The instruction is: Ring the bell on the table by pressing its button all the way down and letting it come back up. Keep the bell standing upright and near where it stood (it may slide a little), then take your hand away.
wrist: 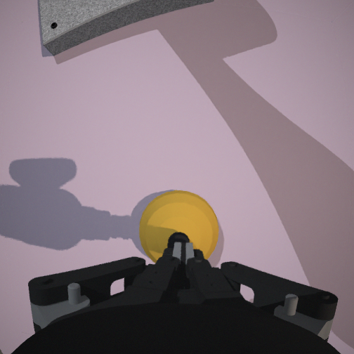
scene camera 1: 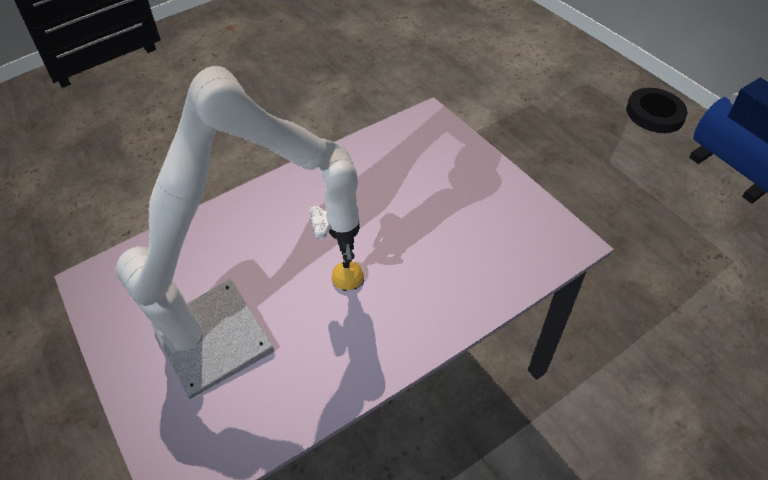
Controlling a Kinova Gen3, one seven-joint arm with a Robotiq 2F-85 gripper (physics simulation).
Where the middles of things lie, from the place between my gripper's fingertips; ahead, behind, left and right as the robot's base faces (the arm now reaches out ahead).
The yellow dome bell (scene camera 1: 349,278) lies 4 cm below my hand and 1 cm behind it.
